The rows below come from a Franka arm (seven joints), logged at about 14 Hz.
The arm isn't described. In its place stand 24 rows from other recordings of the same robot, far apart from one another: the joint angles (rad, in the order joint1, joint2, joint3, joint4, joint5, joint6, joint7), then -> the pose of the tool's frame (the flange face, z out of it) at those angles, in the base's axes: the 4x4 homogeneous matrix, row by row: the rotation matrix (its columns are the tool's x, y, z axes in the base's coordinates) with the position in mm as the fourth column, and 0 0 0 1 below.
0.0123, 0.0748, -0.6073, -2.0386, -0.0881, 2.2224, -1.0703 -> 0.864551, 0.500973, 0.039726, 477.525; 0.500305, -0.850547, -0.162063, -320.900; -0.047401, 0.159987, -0.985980, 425.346; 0, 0, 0, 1
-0.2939, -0.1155, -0.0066, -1.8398, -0.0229, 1.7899, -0.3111 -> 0.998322, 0.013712, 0.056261, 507.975; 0.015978, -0.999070, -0.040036, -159.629; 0.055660, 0.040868, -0.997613, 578.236; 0, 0, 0, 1
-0.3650, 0.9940, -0.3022, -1.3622, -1.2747, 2.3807, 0.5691 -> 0.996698, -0.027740, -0.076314, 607.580; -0.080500, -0.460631, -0.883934, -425.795; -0.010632, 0.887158, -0.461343, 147.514; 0, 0, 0, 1
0.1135, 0.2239, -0.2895, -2.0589, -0.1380, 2.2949, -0.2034 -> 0.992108, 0.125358, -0.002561, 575.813; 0.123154, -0.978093, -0.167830, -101.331; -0.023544, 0.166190, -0.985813, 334.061; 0, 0, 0, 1
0.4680, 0.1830, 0.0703, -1.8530, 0.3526, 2.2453, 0.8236 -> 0.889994, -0.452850, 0.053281, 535.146; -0.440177, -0.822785, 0.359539, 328.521; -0.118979, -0.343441, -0.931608, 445.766; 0, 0, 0, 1
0.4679, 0.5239, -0.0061, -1.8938, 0.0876, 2.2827, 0.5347 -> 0.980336, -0.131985, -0.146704, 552.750; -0.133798, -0.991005, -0.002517, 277.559; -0.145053, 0.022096, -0.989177, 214.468; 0, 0, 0, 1
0.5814, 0.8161, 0.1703, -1.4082, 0.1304, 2.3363, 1.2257 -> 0.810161, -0.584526, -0.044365, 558.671; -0.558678, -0.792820, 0.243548, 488.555; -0.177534, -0.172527, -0.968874, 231.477; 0, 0, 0, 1
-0.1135, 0.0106, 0.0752, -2.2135, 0.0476, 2.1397, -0.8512 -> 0.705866, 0.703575, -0.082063, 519.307; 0.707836, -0.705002, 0.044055, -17.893; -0.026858, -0.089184, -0.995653, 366.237; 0, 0, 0, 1
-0.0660, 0.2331, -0.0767, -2.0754, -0.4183, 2.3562, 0.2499 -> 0.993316, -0.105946, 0.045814, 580.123; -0.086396, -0.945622, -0.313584, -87.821; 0.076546, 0.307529, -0.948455, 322.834; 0, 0, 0, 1
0.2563, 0.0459, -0.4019, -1.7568, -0.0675, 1.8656, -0.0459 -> 0.995022, -0.083519, 0.054367, 577.083; -0.078343, -0.992744, -0.091227, -85.916; 0.061592, 0.086513, -0.994345, 538.024; 0, 0, 0, 1
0.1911, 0.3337, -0.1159, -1.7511, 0.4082, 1.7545, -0.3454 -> 0.927346, 0.208239, -0.310913, 603.468; 0.311401, -0.890175, 0.332592, 86.022; -0.207508, -0.405246, -0.890346, 364.106; 0, 0, 0, 1
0.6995, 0.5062, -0.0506, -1.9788, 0.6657, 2.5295, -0.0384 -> 0.986783, 0.134996, -0.089644, 494.268; 0.158107, -0.923330, 0.349948, 367.879; -0.035530, -0.359496, -0.932470, 211.750; 0, 0, 0, 1
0.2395, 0.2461, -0.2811, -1.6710, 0.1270, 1.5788, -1.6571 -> -0.006412, 0.948020, -0.318147, 593.367; 0.996789, 0.031453, 0.073633, 0.951; 0.079812, -0.316654, -0.945177, 441.664; 0, 0, 0, 1
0.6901, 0.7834, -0.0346, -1.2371, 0.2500, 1.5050, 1.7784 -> 0.365183, -0.774413, -0.516648, 525.253; -0.926217, -0.358053, -0.117988, 445.897; -0.093616, 0.521615, -0.848029, 272.264; 0, 0, 0, 1
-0.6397, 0.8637, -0.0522, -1.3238, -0.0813, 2.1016, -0.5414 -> 0.987261, -0.086572, -0.133497, 567.735; -0.091791, -0.995217, -0.033437, -464.491; -0.129964, 0.045264, -0.990485, 207.498; 0, 0, 0, 1
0.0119, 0.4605, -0.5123, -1.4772, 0.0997, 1.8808, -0.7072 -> 0.973275, 0.222363, -0.057355, 624.114; 0.215184, -0.970317, -0.110363, -270.400; -0.080194, 0.095072, -0.992235, 438.658; 0, 0, 0, 1
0.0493, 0.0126, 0.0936, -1.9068, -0.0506, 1.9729, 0.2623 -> 0.993020, -0.101638, 0.059843, 563.860; -0.099530, -0.994338, -0.037227, 77.663; 0.063288, 0.031011, -0.997513, 492.268; 0, 0, 0, 1
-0.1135, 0.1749, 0.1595, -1.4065, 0.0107, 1.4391, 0.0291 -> 0.989874, 0.014676, -0.141188, 592.150; 0.019357, -0.999305, 0.031843, 19.956; -0.140623, -0.034254, -0.989471, 591.081; 0, 0, 0, 1
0.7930, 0.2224, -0.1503, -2.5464, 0.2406, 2.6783, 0.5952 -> 0.979972, -0.169180, -0.105036, 362.179; -0.168747, -0.985573, 0.013062, 257.768; -0.105730, 0.004924, -0.994383, 182.008; 0, 0, 0, 1
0.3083, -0.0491, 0.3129, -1.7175, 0.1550, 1.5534, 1.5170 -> 0.606093, -0.775804, -0.175443, 421.581; -0.782112, -0.621434, 0.046050, 326.709; -0.144752, 0.109306, -0.983412, 580.710; 0, 0, 0, 1
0.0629, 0.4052, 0.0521, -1.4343, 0.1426, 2.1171, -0.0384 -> 0.959608, 0.108594, 0.259536, 701.818; 0.065088, -0.983168, 0.170716, 81.354; 0.273706, -0.146928, -0.950525, 490.592; 0, 0, 0, 1
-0.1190, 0.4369, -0.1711, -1.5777, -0.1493, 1.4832, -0.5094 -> 0.815002, 0.221822, -0.535320, 585.784; 0.220897, -0.973001, -0.066879, -180.294; -0.535703, -0.063744, -0.841997, 362.936; 0, 0, 0, 1
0.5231, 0.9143, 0.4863, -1.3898, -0.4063, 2.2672, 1.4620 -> 0.928581, -0.370986, -0.010312, 464.382; -0.368485, -0.924921, 0.093492, 572.283; -0.044222, -0.083015, -0.995567, 206.005; 0, 0, 0, 1
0.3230, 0.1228, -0.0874, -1.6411, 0.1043, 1.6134, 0.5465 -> 0.933491, -0.317763, -0.166195, 565.036; -0.312762, -0.948170, 0.056155, 149.197; -0.175425, -0.000441, -0.984493, 525.501; 0, 0, 0, 1
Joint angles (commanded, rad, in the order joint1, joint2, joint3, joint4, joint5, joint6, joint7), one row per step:
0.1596, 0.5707, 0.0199, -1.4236, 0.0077, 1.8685, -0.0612
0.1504, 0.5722, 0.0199, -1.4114, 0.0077, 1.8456, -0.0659
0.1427, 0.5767, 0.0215, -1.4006, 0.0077, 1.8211, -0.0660
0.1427, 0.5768, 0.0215, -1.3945, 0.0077, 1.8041, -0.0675
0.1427, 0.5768, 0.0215, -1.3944, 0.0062, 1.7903, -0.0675
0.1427, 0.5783, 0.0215, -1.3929, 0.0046, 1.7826, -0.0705
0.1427, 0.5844, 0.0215, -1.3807, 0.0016, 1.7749, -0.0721
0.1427, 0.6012, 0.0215, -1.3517, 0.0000, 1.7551, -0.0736
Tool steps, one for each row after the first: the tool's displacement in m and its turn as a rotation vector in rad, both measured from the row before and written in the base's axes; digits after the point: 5 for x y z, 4 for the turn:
0.00087, -0.00639, 0.00286, -0.0014, 0.0121, -0.0043
0.00006, -0.00452, 0.00005, -0.0019, 0.0181, -0.0059
-0.00083, -0.00014, 0.00152, -0.0015, 0.0109, 0.0017
-0.00161, -0.00037, -0.00090, -0.0035, 0.0133, 0.0008
-0.00058, -0.00023, -0.00088, -0.0021, 0.0074, 0.0037
0.00161, -0.00006, 0.00077, -0.0026, 0.0012, 0.0027
0.00354, 0.00028, 0.00010, -0.0021, 0.0073, 0.0020

